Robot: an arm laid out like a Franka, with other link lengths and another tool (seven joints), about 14 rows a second.
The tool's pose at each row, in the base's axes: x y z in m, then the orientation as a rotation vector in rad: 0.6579 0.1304 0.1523 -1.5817 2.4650 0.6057; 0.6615 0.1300 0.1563 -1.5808 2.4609 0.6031; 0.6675 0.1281 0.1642 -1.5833 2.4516 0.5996; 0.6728 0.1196 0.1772 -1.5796 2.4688 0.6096; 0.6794 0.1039 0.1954 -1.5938 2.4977 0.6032; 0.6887 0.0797 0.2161 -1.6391 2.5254 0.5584; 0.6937 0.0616 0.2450 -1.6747 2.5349 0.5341; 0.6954 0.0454 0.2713 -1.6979 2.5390 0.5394; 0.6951 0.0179 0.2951 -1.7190 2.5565 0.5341; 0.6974 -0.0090 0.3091 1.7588 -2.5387 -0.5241; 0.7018 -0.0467 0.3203 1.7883 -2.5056 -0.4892; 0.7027 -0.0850 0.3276 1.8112 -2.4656 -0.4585
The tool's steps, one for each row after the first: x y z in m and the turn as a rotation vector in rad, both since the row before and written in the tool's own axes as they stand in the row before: -0.0026 -0.0024 -0.0041 0.0031 -0.0028 -0.0019; -0.0037 -0.0041 -0.0085 0.0041 -0.0044 -0.0062; 0.0004 -0.0047 -0.0157 -0.0101 0.0080 0.0113; 0.0041 -0.0070 -0.0236 -0.0084 0.0291 0.0078; 0.0100 -0.0117 -0.0294 0.0065 0.0528 -0.0092; 0.0060 -0.0036 -0.0337 0.0013 0.0311 -0.0123; 0.0074 -0.0006 -0.0300 -0.0118 0.0145 -0.0079; 0.0193 -0.0028 -0.0307 -0.0090 0.0246 -0.0007; 0.0204 -0.0073 -0.0213 -0.0101 0.0273 -0.0230; 0.0307 -0.0127 -0.0215 0.0059 0.0285 -0.0246; 0.0340 -0.0101 -0.0162 -0.0013 0.0327 -0.0228
